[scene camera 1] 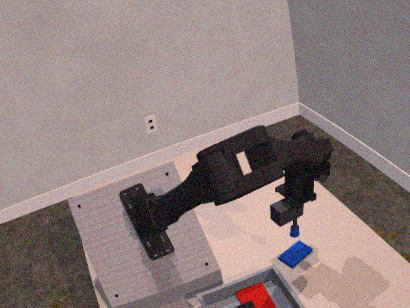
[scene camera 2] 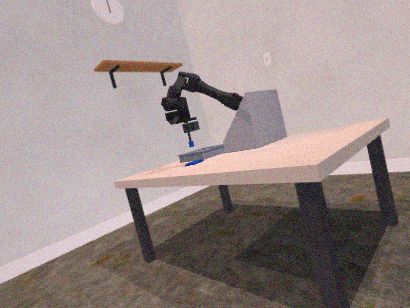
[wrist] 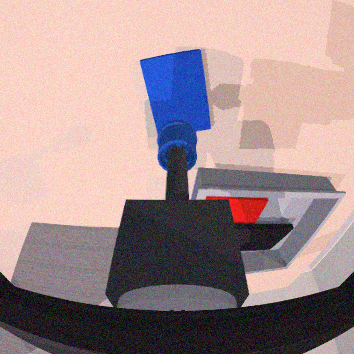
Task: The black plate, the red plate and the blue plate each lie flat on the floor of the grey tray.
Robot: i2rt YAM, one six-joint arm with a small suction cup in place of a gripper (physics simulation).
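Seen in the pictures: end effector, tool point: (scene camera 1: 294,234) (scene camera 2: 191,146) (wrist: 176,137); arm's base, origin of the base link: (scene camera 1: 146,222) (scene camera 2: 249,111).
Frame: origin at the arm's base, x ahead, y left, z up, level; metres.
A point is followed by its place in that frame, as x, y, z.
Note:
The blue plate (scene camera 1: 295,254) @(0.343, -0.181, -0.190) (scene camera 2: 194,162) @(0.377, -0.145, -0.190) (wrist: 182,90) @(0.354, -0.181, -0.190) lies flat on the table outside the grey tray (scene camera 1: 287,286) @(0.241, -0.291, -0.151) (scene camera 2: 201,154) @(0.246, -0.213, -0.170) (wrist: 265,180) @(0.238, -0.298, -0.180). My suction cup (scene camera 1: 294,231) (scene camera 2: 191,144) (wrist: 177,145) is open, with nothing on it. It hangs above the table near the blue plate, with a visible gap, and covers part of one plate edge in the wrist view. The red plate (scene camera 1: 256,291) @(0.179, -0.233, -0.186) (wrist: 240,209) @(0.176, -0.277, -0.186) and the black plate (scene camera 1: 247,304) @(0.133, -0.266, -0.174) (wrist: 265,236) @(0.107, -0.340, -0.177) are inside the tray, beside each other; whether they overlap I cannot tell. The tray is cut off in scene camera 1.
The grey base block (scene camera 1: 97,240) @(-0.146, 0.004, -0.002) (scene camera 2: 257,120) @(0.086, 0.089, -0.062) (wrist: 60,255) @(0.130, 0.006, -0.136) carries the arm beside the tray. The tray walls stand up from the pale table (scene camera 1: 245,245) @(0.250, -0.044, -0.200) (scene camera 2: 300,155) @(0.494, 0.449, -0.200) (wrist: 75,60) @(0.391, -0.069, -0.200). A wooden shelf (scene camera 2: 140,66) is on the wall behind the arm.

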